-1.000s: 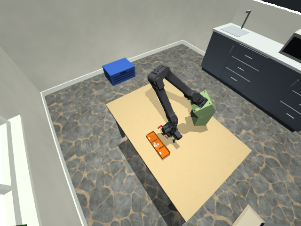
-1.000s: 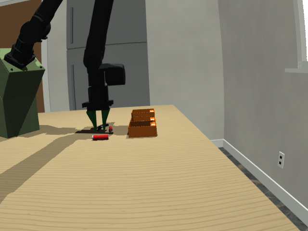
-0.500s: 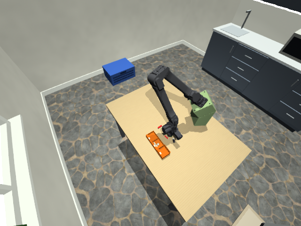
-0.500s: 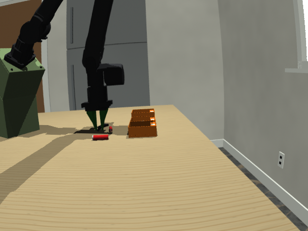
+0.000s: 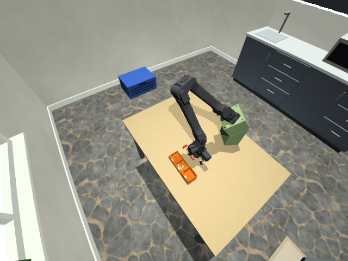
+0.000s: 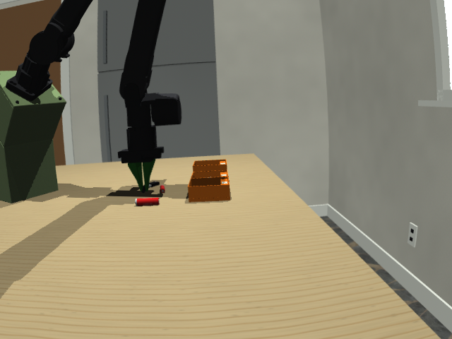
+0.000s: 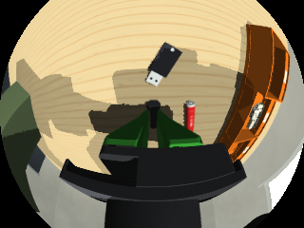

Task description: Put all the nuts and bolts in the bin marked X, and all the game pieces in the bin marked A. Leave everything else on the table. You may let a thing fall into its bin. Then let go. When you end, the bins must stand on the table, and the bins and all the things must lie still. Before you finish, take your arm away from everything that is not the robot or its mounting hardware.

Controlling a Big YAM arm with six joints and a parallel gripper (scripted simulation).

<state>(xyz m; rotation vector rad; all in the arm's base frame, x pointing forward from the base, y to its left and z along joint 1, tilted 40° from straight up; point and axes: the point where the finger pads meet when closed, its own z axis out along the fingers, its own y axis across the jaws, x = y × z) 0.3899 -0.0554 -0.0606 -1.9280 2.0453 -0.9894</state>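
The dark bolt is 1 cm to the left of my hand. Also, from my hand: black USB stick: 5 cm to the left, 2 cm ahead, 1 cm below; orange three-compartment bin tray: 16 cm ahead, 2 cm to the right, 1 cm above; white die: 15 cm ahead, 2 cm to the right, 1 cm above.
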